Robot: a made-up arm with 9 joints. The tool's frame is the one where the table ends. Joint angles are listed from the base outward.
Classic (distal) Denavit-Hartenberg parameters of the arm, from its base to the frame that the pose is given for. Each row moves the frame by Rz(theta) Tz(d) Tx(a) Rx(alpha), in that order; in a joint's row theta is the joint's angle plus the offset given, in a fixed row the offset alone. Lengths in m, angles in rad.
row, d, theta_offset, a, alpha
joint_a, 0.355, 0, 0.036, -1.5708
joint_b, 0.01, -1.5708, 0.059, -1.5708
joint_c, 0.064, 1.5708, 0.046, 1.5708
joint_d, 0.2, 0, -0.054, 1.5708
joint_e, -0.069, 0, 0.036, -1.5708
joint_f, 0.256, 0, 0.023, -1.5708
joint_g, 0.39, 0, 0.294, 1.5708
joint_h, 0.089, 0, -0.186, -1.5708
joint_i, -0.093, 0, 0.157, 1.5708
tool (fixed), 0.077, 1.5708, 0, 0
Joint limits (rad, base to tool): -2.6..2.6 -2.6..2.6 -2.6..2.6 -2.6..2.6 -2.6..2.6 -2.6..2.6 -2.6..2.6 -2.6..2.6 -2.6..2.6
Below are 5 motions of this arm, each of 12 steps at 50 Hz.
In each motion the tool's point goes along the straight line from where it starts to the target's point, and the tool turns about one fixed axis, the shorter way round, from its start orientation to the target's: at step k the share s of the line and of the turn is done. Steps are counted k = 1, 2, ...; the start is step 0. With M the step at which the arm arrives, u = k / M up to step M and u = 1 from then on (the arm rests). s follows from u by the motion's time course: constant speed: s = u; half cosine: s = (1 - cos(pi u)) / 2; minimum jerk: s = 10 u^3 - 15 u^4 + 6 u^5.
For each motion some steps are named. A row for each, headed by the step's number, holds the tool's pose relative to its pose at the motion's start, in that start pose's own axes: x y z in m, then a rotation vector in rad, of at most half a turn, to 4 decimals.
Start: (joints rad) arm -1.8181 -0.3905 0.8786 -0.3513 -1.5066 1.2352 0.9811 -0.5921 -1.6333
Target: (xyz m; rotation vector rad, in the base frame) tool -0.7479 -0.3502 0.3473 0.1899 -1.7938 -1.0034
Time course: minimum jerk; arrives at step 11
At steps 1, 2, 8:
1: -0.0008 -0.0012 -0.0009 0.0011 0.0006 -0.0017
2: -0.0055 -0.0083 -0.0059 0.0078 0.0039 -0.0118
8: -0.1059 -0.1605 -0.1140 0.1519 0.0752 -0.2294

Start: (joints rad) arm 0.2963 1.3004 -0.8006 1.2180 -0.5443 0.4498 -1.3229 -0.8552 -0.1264
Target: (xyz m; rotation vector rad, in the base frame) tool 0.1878 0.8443 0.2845 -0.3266 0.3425 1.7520
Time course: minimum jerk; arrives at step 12
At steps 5, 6, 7, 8, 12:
5: 0.0027 0.0114 0.0075 -0.0597 -0.0132 0.0575
6: 0.0040 0.0164 0.0108 -0.0862 -0.0191 0.0830
7: 0.0052 0.0214 0.0141 -0.1126 -0.0249 0.1084
8: 0.0062 0.0259 0.0170 -0.1362 -0.0302 0.1311
12: 0.0079 0.0328 0.0216 -0.1724 -0.0382 0.1659

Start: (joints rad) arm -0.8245 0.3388 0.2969 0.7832 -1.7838 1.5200 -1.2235 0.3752 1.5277
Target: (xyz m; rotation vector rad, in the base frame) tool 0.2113 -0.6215 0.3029 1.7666 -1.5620 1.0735
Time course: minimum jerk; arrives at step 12
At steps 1, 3, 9, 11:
1: -0.0008 0.0003 0.0000 0.0000 -0.0014 -0.0001
3: -0.0171 0.0059 0.0006 -0.0006 -0.0294 -0.0014
9: -0.1479 0.0507 0.0049 -0.0052 -0.2550 -0.0117
11: -0.1642 0.0562 0.0055 -0.0058 -0.2830 -0.0130

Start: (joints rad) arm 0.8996 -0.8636 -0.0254 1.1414 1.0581 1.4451 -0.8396 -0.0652 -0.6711
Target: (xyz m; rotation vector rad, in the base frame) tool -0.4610 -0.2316 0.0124 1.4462 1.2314 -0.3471
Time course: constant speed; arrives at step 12
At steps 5, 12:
5: 0.0430 0.0213 0.0523 0.0169 -0.0859 0.1708
12: 0.1031 0.0511 0.1255 0.0407 -0.2062 0.4099

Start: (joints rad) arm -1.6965 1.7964 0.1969 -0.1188 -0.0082 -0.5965 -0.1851 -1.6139 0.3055
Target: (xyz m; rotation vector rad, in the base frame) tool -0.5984 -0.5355 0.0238 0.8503 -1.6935 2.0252
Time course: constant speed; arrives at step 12
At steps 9, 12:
9: 0.0436 -0.0690 0.0634 0.2199 -0.0062 -0.0006
12: 0.0581 -0.0919 0.0845 0.2932 -0.0082 -0.0008

